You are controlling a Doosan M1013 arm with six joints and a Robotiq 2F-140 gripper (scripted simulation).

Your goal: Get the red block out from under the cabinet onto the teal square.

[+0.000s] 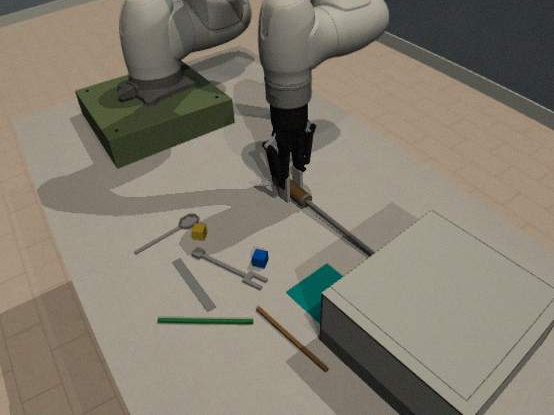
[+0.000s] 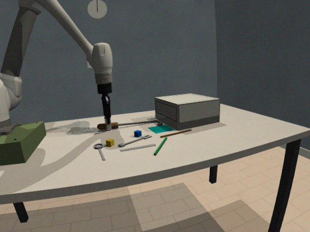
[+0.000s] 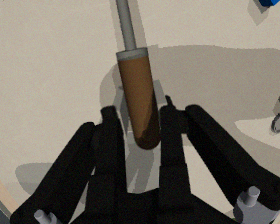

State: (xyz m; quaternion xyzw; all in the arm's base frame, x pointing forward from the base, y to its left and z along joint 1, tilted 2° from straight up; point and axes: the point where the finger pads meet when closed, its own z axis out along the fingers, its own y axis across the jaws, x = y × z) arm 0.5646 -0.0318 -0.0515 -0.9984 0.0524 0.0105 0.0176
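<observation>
The teal square is 240 mm ahead of my hand, 160 mm to the right of it and 40 mm below it. Round my hand: blue cube 90 mm ahead, 190 mm to the right, 30 mm below; then grey forked tool 50 mm ahead, 240 mm to the right, 30 mm below; then yellow cube 60 mm behind, 220 mm to the right, 30 mm below.
</observation>
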